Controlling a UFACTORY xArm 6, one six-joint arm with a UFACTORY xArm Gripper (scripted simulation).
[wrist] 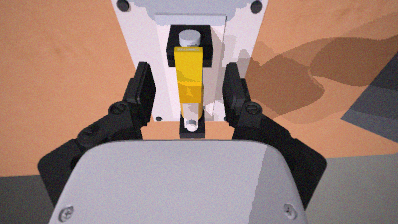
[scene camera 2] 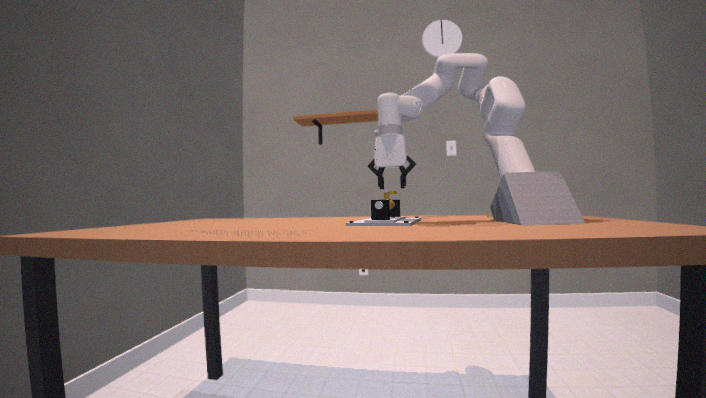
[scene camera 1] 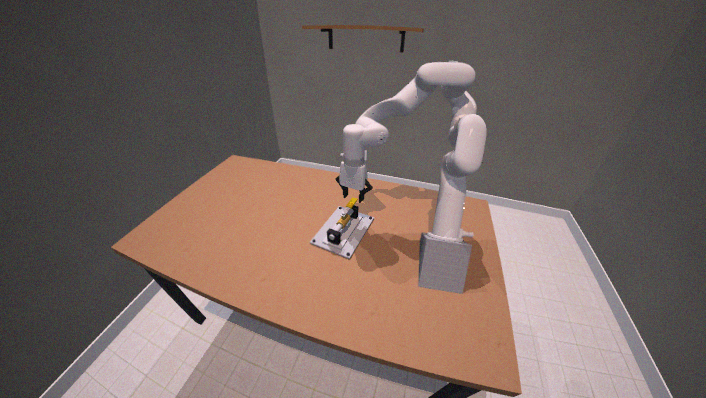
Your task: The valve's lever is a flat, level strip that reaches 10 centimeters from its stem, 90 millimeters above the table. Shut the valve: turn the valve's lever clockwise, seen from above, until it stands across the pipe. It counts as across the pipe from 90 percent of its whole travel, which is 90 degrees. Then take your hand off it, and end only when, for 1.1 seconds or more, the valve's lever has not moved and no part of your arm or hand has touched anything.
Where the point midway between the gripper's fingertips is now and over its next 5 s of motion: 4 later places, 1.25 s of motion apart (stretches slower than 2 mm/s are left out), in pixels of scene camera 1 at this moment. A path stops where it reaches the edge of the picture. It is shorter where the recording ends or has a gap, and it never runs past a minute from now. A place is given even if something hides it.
The gripper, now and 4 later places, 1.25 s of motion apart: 353,198; 353,202; 353,204; 357,205; 360,207
